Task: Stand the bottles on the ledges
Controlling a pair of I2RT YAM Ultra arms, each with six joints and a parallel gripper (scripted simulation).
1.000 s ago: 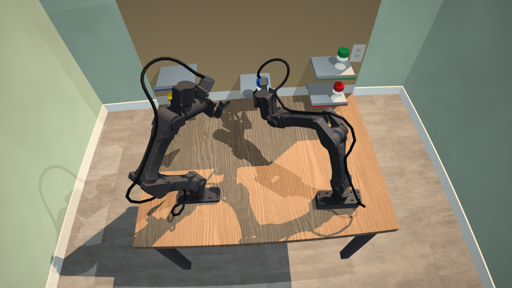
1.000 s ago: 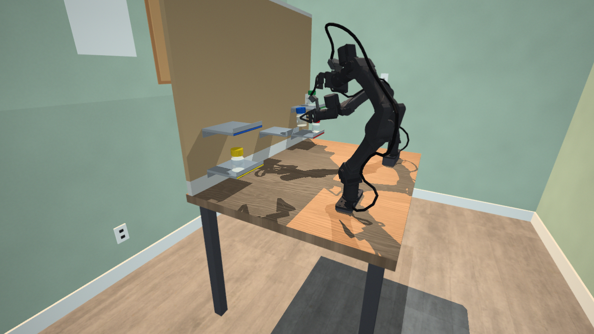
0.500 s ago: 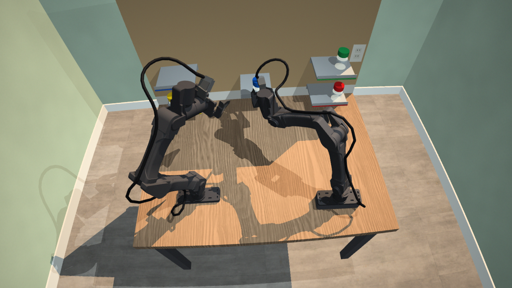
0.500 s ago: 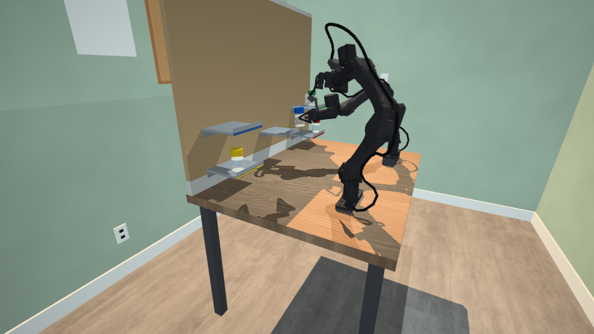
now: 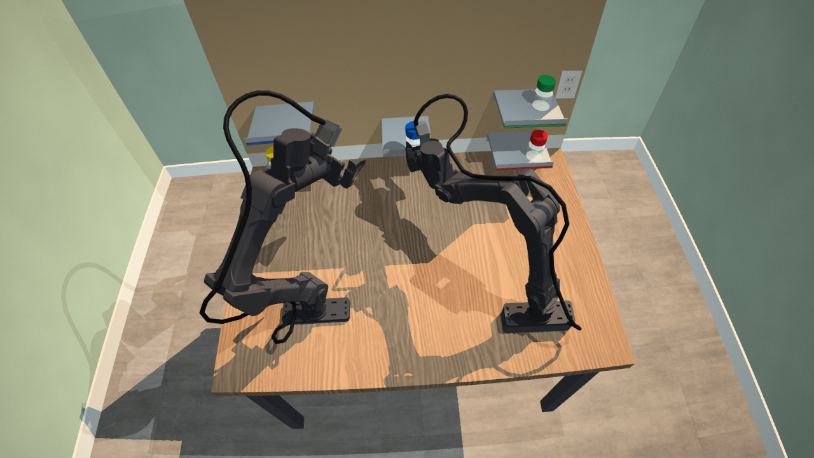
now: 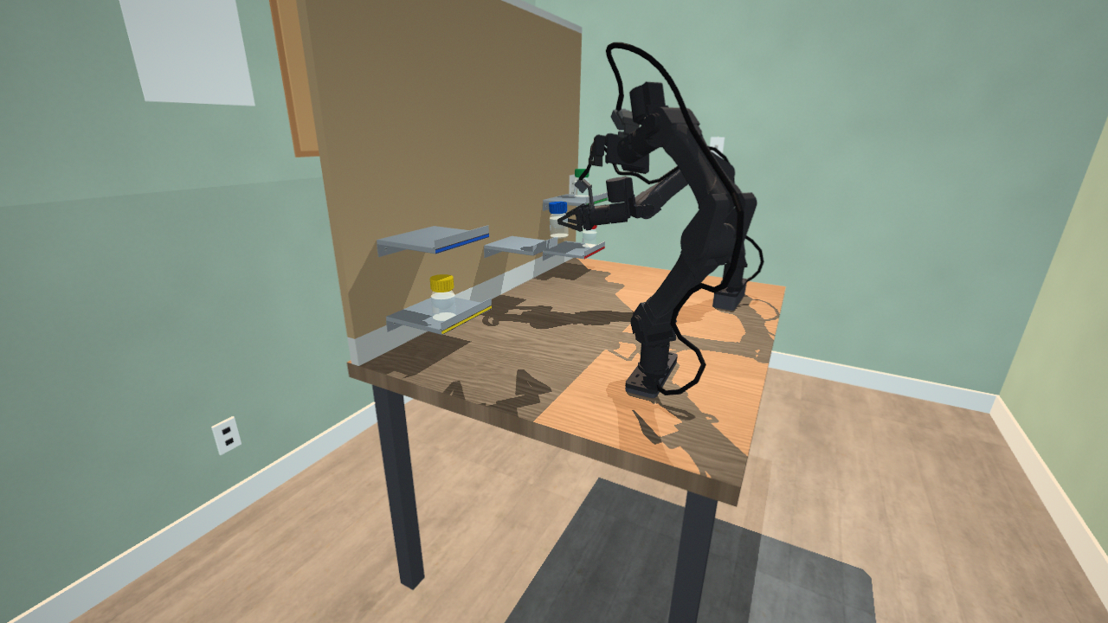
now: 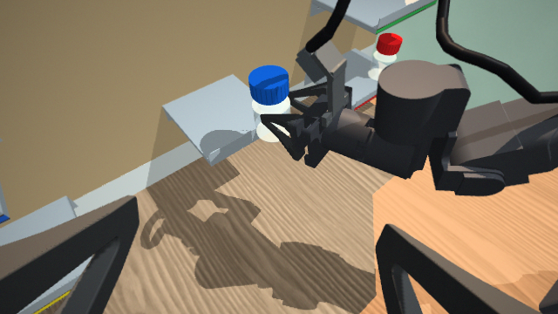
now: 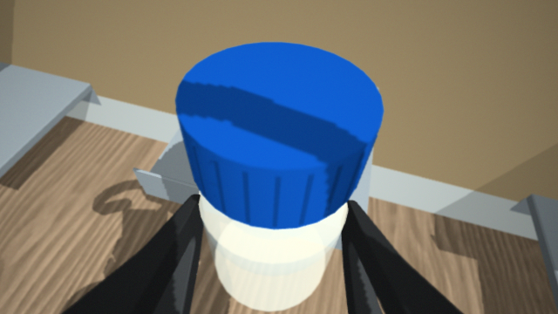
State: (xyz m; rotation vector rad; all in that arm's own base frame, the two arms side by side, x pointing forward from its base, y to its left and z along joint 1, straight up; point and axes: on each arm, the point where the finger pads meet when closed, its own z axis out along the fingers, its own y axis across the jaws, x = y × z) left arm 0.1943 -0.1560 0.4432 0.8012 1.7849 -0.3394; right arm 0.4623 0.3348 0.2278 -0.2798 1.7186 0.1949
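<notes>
The blue-capped bottle lies 240 mm ahead of my left hand, 150 mm to the right of it and 190 mm below it. The rest, counted from my left hand: brown wall panel (460 mm ahead, 100 mm to the right, 10 mm below); green-capped bottle (400 mm ahead, 540 mm to the right, 120 mm below); yellow-capped bottle (260 mm ahead, 320 mm to the left, 310 mm below).
</notes>
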